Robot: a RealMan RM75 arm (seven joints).
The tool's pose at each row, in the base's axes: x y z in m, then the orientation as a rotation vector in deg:
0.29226 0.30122 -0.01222 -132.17 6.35 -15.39
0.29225 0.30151 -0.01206 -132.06 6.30 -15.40
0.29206 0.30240 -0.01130 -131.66 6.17 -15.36
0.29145 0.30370 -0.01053 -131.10 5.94 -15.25
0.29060 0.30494 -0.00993 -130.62 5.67 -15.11
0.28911 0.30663 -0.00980 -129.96 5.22 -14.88
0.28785 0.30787 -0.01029 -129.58 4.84 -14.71
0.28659 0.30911 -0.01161 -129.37 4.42 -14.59
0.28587 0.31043 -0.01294 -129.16 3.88 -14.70
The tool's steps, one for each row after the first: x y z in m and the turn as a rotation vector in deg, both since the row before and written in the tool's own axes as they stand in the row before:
-0.00003 -0.00031 0.00010 0.11 0.00 -0.03
-0.00021 -0.00116 0.00009 0.41 -0.05 -0.03
-0.00068 -0.00145 0.00029 0.59 -0.12 -0.07
-0.00093 -0.00128 0.00032 0.51 -0.16 -0.09
-0.00170 -0.00124 0.00083 0.71 -0.28 -0.17
-0.00149 -0.00046 0.00096 0.43 -0.23 -0.18
-0.00162 0.00017 0.00149 0.26 -0.22 -0.24
-0.00110 0.00014 0.00167 0.26 -0.09 -0.40

